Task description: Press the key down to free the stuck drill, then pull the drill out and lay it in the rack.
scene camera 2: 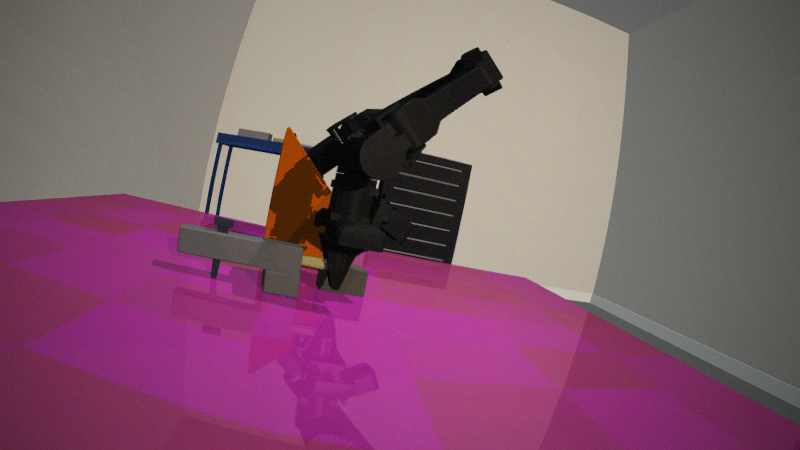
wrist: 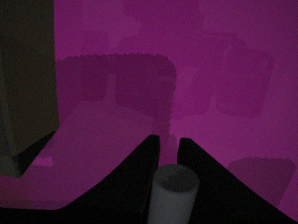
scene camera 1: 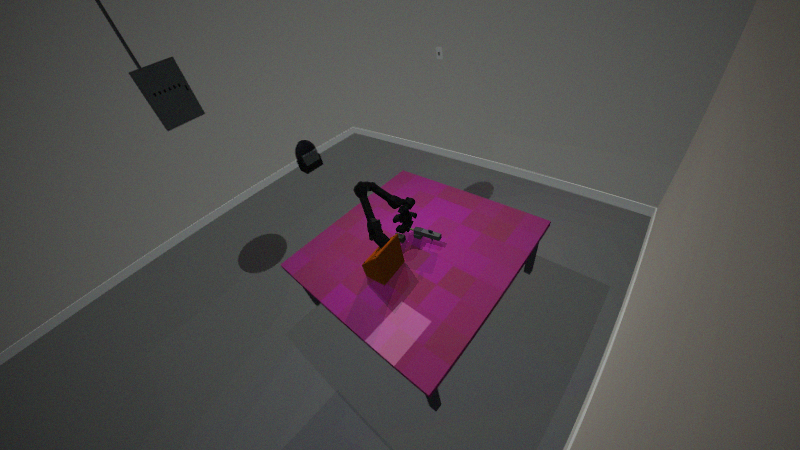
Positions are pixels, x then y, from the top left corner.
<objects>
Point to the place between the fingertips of the gripper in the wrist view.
168, 146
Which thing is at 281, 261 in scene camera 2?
A grey housing.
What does the gripper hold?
A drill.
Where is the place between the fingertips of the gripper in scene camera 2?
333, 288
</objects>
